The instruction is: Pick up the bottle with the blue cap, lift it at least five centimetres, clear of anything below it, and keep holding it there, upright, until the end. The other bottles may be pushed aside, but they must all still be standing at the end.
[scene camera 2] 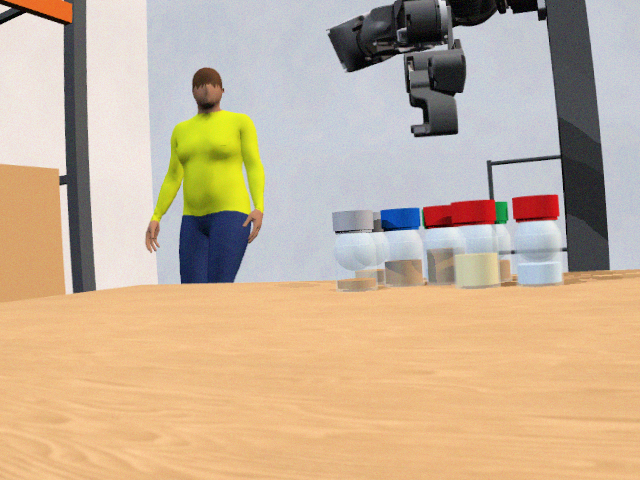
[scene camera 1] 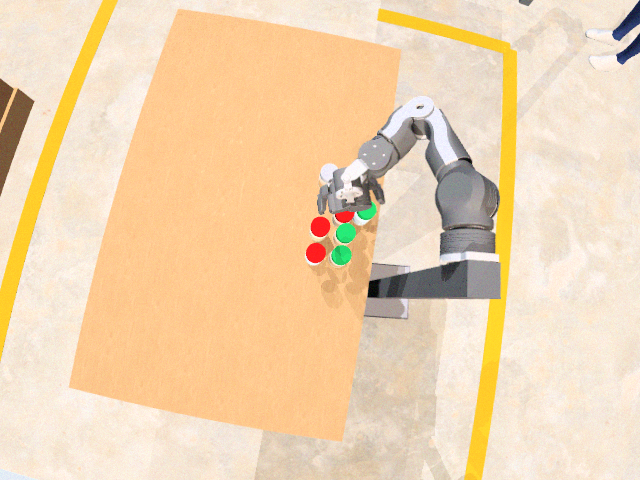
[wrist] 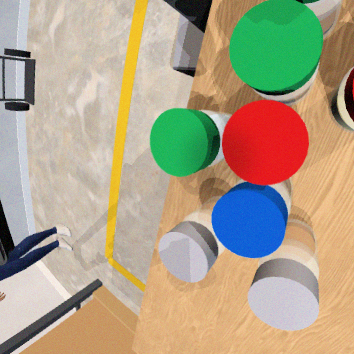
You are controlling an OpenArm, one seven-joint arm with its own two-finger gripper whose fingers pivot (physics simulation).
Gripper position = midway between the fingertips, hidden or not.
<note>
I see my gripper (scene camera 2: 432, 133), a grey-capped bottle (scene camera 2: 355, 262), a green-capped bottle (wrist: 182, 141), a grey-capped bottle (wrist: 188, 250) and a green-capped bottle (scene camera 2: 504, 240).
My gripper is seen too in scene camera 1 (scene camera 1: 350, 199).
</note>
